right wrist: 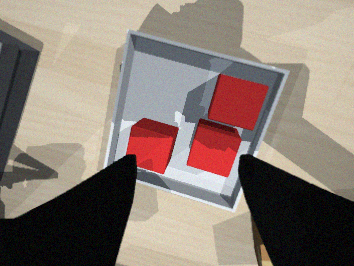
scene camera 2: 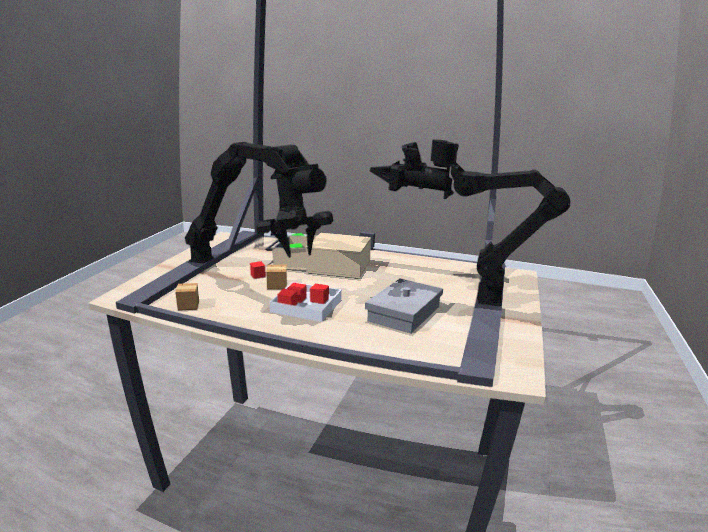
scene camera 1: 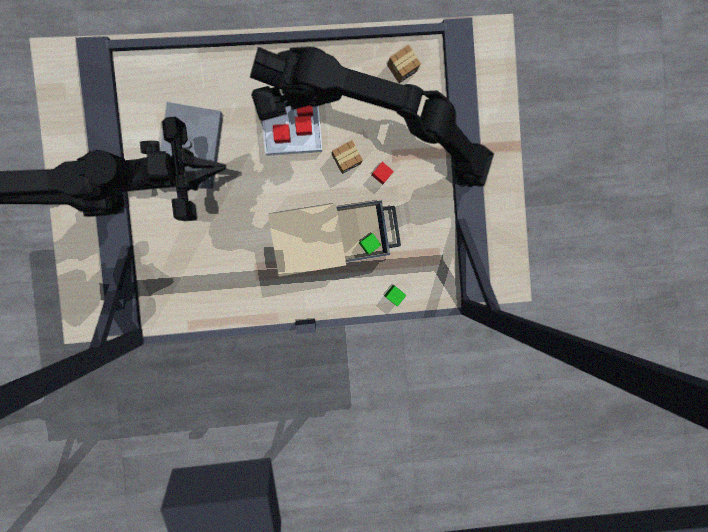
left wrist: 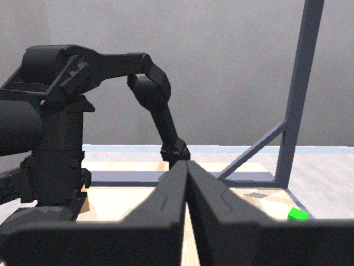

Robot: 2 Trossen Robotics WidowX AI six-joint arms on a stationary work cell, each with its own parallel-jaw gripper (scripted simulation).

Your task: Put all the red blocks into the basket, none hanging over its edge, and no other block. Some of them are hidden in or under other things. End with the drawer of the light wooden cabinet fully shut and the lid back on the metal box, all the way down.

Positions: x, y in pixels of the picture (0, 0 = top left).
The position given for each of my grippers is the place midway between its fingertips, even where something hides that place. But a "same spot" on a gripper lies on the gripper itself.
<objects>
my left gripper: scene camera 2 370, 169; scene camera 1; left wrist; not seen in the right wrist view (out of frame)
white basket: right wrist; scene camera 2 308, 310; scene camera 1; not seen in the left wrist view (out of frame)
same spot on white basket: (scene camera 1: 307, 143) = (right wrist: 206, 174)
same spot on my left gripper: (left wrist: 221, 220) = (scene camera 1: 195, 171)
</objects>
